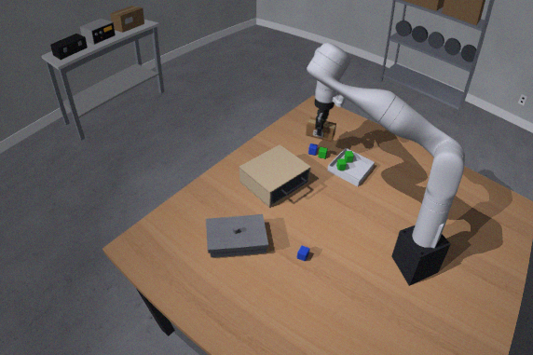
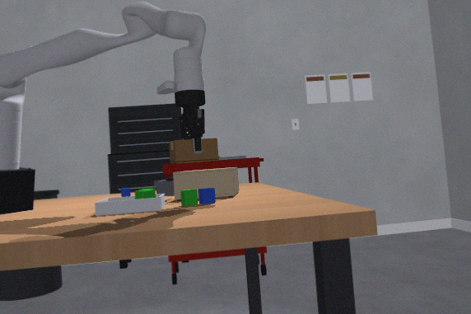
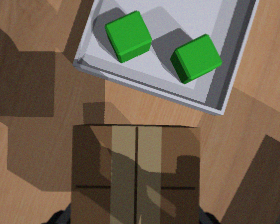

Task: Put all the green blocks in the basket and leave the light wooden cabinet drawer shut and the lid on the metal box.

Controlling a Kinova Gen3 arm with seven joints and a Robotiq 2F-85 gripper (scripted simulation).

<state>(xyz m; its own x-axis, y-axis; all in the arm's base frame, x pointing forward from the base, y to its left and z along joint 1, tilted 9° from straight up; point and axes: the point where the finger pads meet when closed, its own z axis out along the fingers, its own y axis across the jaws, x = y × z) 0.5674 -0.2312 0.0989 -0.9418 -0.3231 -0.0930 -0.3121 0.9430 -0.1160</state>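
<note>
Now: hand 250 mm to the right of the drawer, 100 mm above it and 10 mm short of it. From my hand the other things lie so: cardboard box: right at my hand; then white basket: 150 mm behind, 130 mm below, 20 mm to the right; then light wooden cabinet: 250 mm to the left, 100 mm below, 20 mm ahead.
</note>
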